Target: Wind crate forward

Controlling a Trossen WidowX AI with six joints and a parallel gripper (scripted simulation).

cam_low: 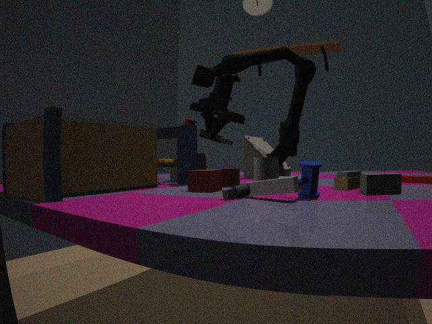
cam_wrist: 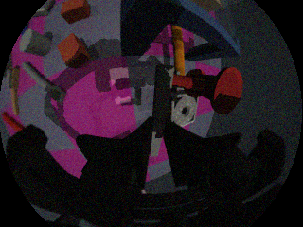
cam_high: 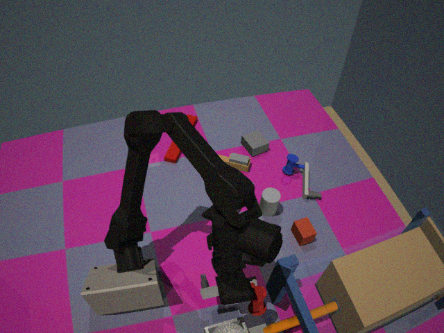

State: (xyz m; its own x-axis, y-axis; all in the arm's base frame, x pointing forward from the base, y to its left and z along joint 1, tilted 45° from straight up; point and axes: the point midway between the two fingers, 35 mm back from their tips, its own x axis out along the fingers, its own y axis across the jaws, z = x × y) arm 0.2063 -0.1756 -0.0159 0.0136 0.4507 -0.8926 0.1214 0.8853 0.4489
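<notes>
Now: gripper tip 5 cm short of the red knob, 4 cm to the left of it and 3 cm below it. From my gripper tip the other things lie so: winch handle with red hub: 1 cm ahead, 1 cm to the right, 1 cm above; winch: 4 cm behind, 11 cm to the right, 10 cm below; blue steel frame: 13 cm ahead, 10 cm to the right, 3 cm below.
</notes>
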